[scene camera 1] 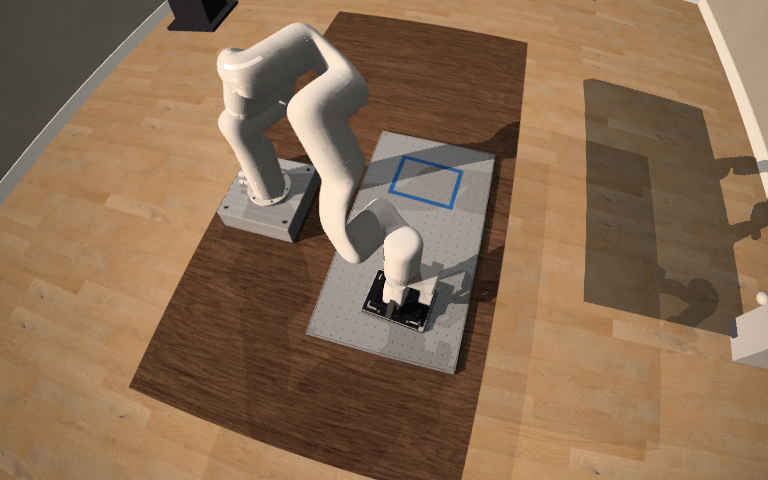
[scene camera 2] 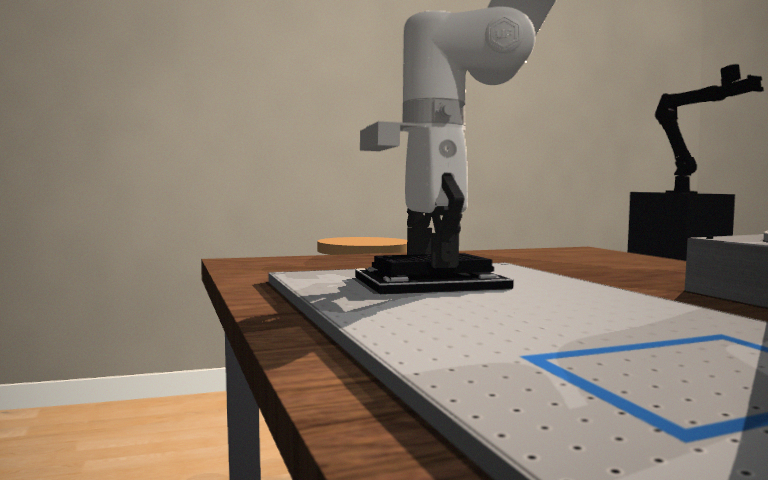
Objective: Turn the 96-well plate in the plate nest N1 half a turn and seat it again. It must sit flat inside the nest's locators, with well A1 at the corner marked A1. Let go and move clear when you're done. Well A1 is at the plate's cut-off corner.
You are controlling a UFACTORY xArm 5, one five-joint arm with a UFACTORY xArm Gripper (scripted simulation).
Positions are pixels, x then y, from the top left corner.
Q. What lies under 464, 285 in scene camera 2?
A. A black plate nest.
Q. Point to a 96-well plate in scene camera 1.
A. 412, 298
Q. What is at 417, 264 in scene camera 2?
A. A 96-well plate.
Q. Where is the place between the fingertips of the gripper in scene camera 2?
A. At 431, 262
